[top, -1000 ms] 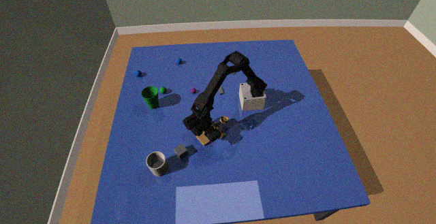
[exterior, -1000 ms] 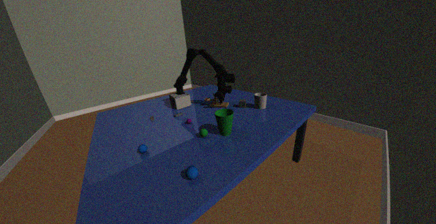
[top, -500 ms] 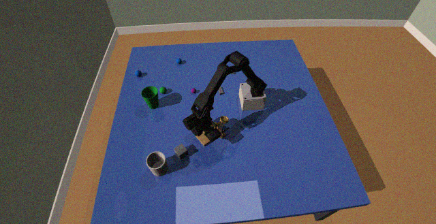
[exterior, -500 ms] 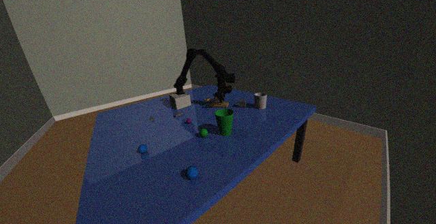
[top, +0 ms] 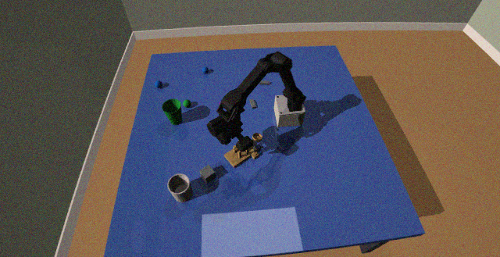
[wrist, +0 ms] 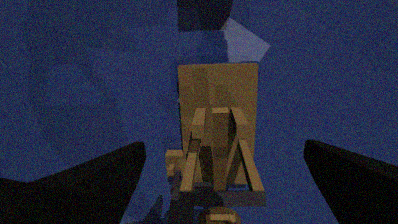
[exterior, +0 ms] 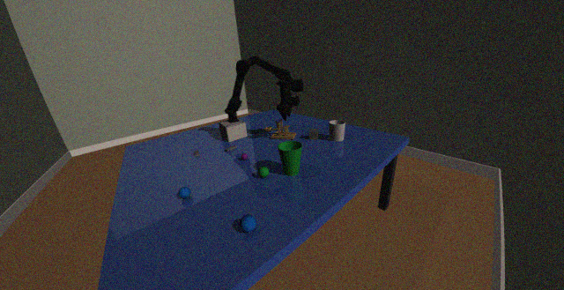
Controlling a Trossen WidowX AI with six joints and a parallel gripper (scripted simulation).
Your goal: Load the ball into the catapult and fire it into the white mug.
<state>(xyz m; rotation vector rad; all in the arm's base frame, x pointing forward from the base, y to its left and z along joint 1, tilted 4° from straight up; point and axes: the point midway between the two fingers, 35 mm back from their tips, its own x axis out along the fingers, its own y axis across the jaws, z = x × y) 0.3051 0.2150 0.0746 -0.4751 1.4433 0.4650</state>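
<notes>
The magenta ball lies 60 mm ahead of my gripper tip, 340 mm to the right of it and 100 mm below it. From my gripper tip the other things lie so: wooden catapult (70 mm behind, 30 mm to the right, 70 mm below); then white mug (240 mm ahead, 170 mm to the left, 90 mm below); then dark cube (130 mm ahead, 90 mm to the left, 100 mm below).
</notes>
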